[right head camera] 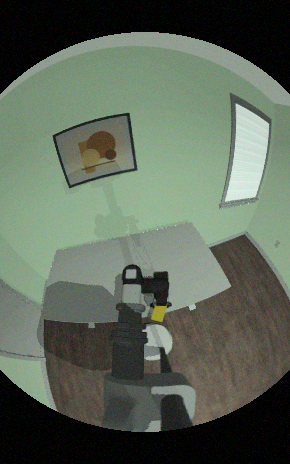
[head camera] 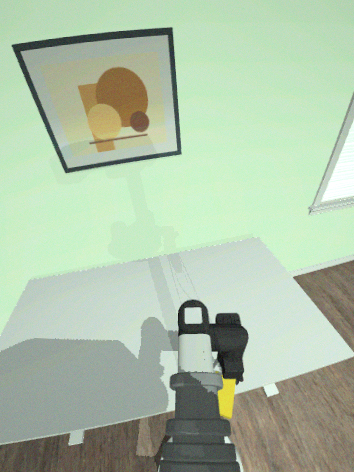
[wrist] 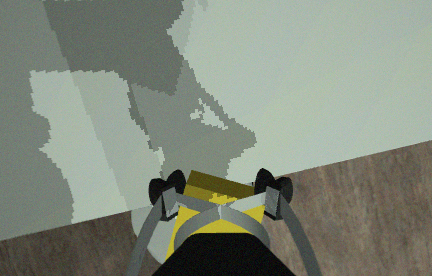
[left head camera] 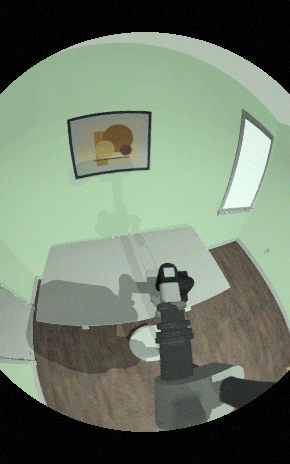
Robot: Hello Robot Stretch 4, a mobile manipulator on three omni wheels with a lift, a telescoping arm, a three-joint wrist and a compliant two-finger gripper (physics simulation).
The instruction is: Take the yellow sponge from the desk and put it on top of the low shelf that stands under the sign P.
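Places are measured from the robot's base along level axes (x ahead, y right, z down), in metres.
Pixels of known places: gripper, fingertip midpoint: (head camera: 223, 379) (wrist: 220, 185); robot's base at its link origin: (right head camera: 152, 340) (left head camera: 149, 341).
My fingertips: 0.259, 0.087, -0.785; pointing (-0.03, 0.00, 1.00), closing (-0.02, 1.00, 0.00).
For each thing: its top centre in the pictures, then the offset to it from my fingertips, as dx, dy, dz. "spot": a spot on its surface instead. Level surfaces: height alone.
- yellow sponge at its top centre: (wrist: 208, 256) (head camera: 223, 392) (right head camera: 158, 311) -0.042, -0.011, -0.048
- pale desk at its surface level: dz +0.093
- window at a spot on its surface: (right head camera: 247, 152) spot: +1.081, +1.125, -0.676
- Brown wooden floor at its surface level: dz +0.813
The yellow sponge (head camera: 227, 400) (right head camera: 158, 313) (wrist: 220, 227) is between the two fingertips of my gripper (wrist: 220, 185), which is shut on it. In the wrist view the fingertips press on its left and right sides. The sponge is held up at the front edge of the pale desk (head camera: 300, 320) (left head camera: 205, 270) (right head camera: 200, 270) (wrist: 325, 75), with the desk edge and the floor showing behind it. In the left head view the arm hides the sponge. The low shelf and the sign P do not show in these views.
A framed picture (head camera: 122, 97) (left head camera: 117, 140) (right head camera: 101, 145) hangs on the green wall behind the desk. A window (left head camera: 247, 167) (right head camera: 247, 152) is at the right. Brown wooden floor (head camera: 300, 425) (left head camera: 240, 325) (right head camera: 235, 340) lies in front of and to the right of the desk.
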